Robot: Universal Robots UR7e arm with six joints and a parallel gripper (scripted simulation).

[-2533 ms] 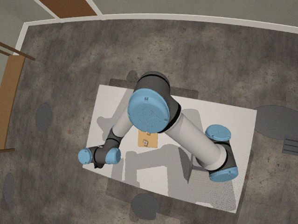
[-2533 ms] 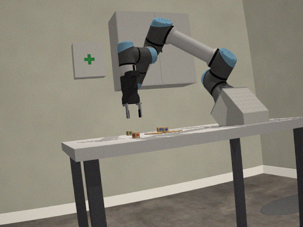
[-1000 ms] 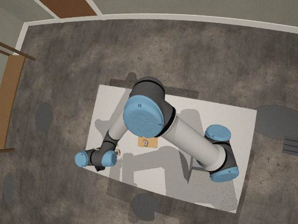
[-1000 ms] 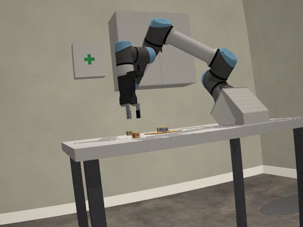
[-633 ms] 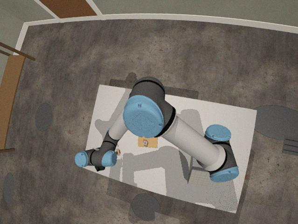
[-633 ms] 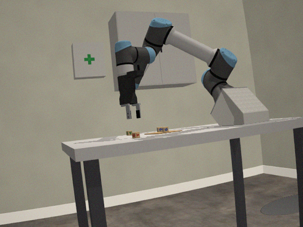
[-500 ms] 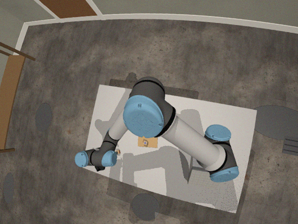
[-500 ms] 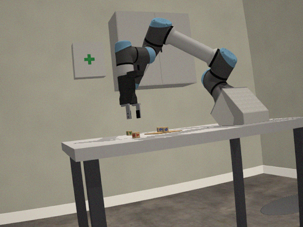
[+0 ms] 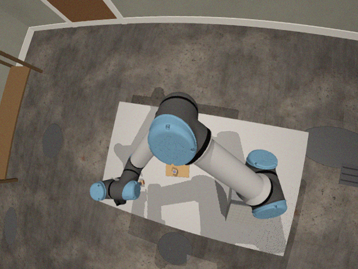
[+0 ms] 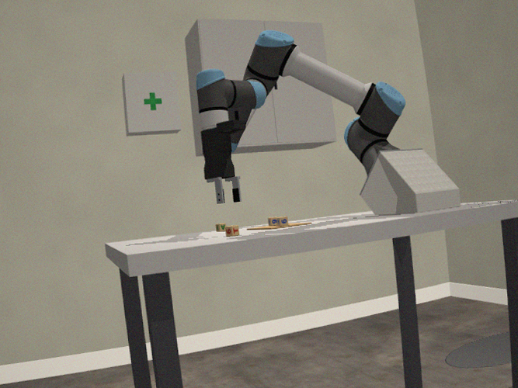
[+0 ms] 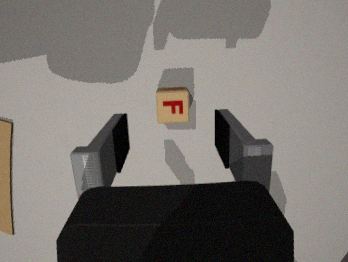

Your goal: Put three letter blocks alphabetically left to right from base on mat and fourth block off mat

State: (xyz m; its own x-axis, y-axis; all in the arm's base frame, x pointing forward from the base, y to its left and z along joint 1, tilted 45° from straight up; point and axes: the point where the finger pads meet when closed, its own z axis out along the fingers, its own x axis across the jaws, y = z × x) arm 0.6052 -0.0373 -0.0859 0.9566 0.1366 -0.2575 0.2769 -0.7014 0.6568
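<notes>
Now: hand 9 cm above the red-marked block. Round my hand: tan mat 22 cm behind, 12 cm to the right, 10 cm below.
</notes>
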